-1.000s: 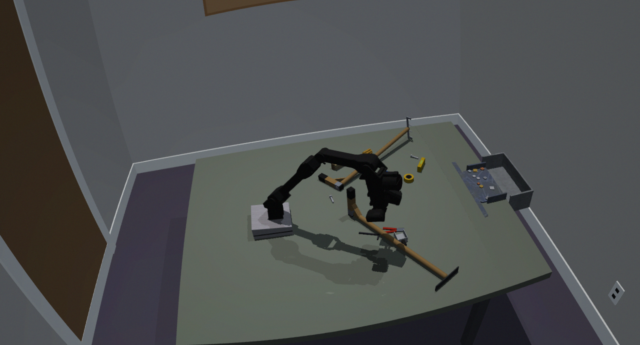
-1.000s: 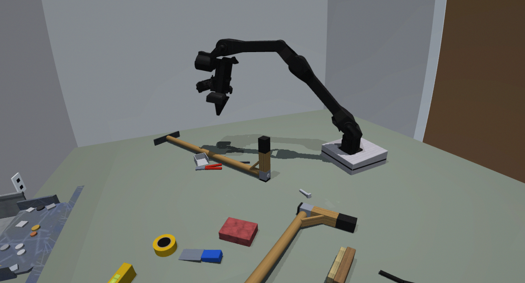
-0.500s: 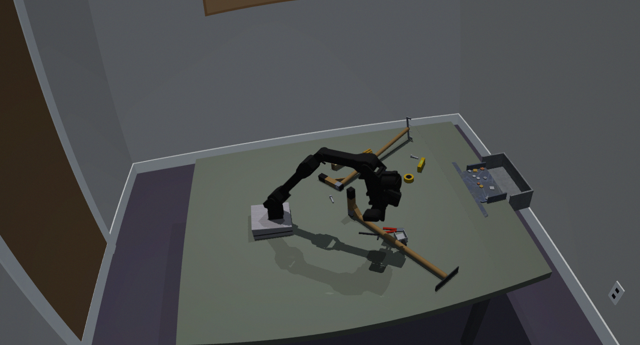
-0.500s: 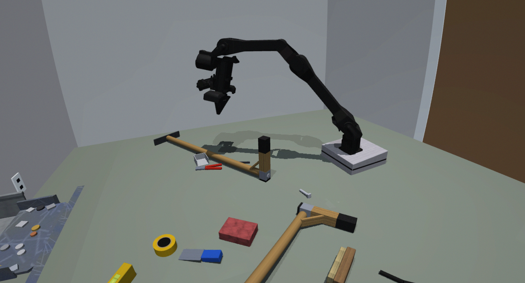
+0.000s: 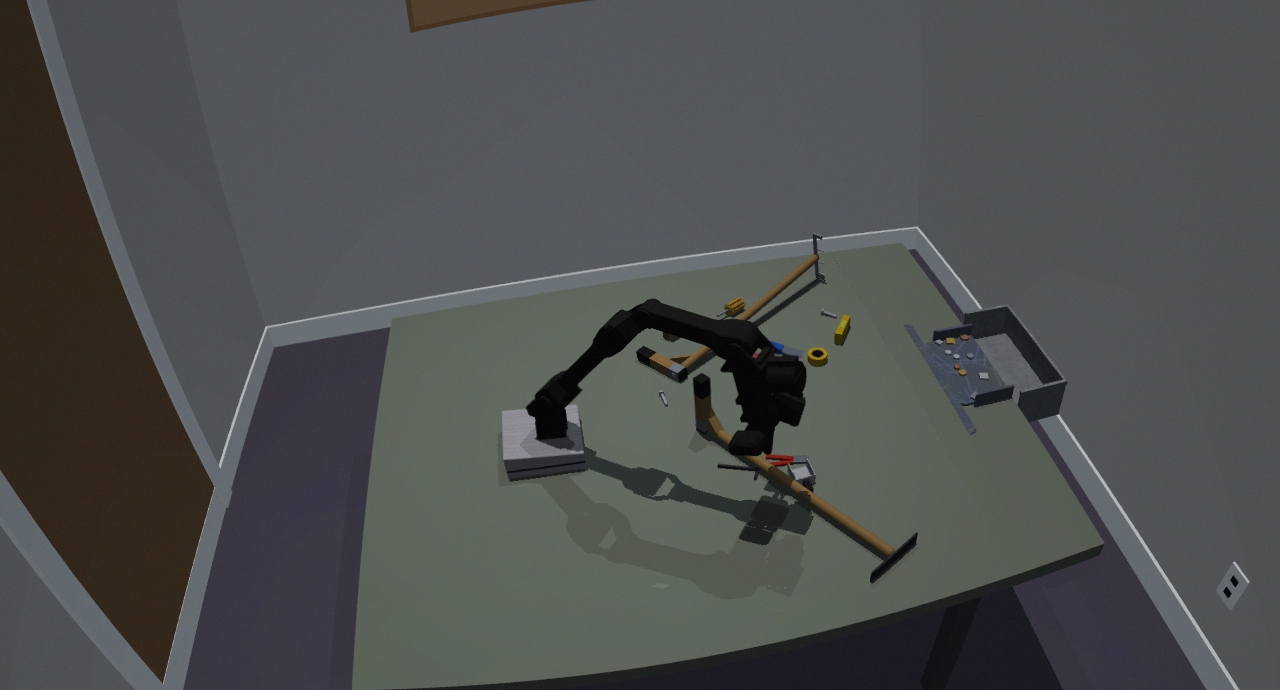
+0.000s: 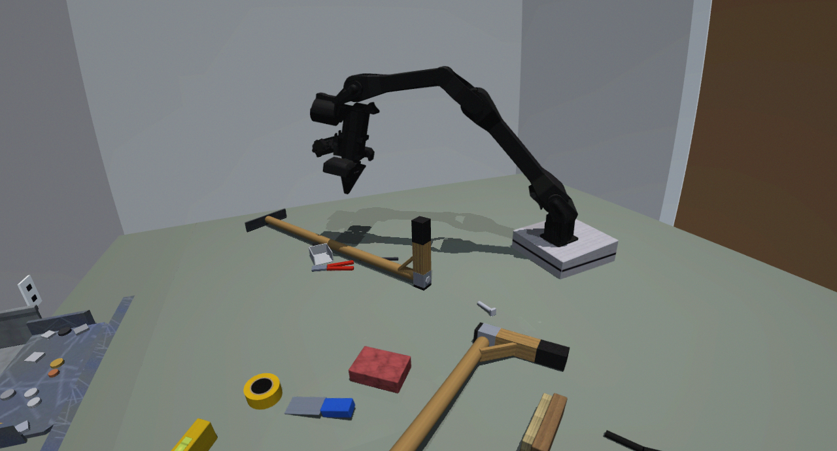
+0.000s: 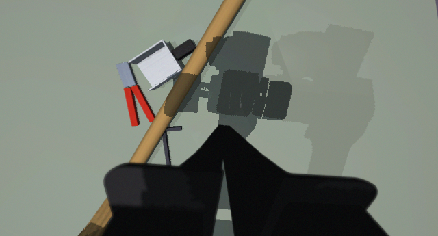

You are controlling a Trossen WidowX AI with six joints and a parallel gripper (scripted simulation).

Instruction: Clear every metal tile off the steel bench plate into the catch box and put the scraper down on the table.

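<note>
The long scraper lies 6 cm ahead of my gripper tip, 1 cm to the left of it and 7 cm below it. Round my gripper tip: hex key 2 cm behind, 10 cm to the left, 13 cm below; then metal bracket 9 cm ahead, 2 cm to the left, 13 cm below; then red block 8 cm ahead, 45 cm to the left, 12 cm below.
</note>
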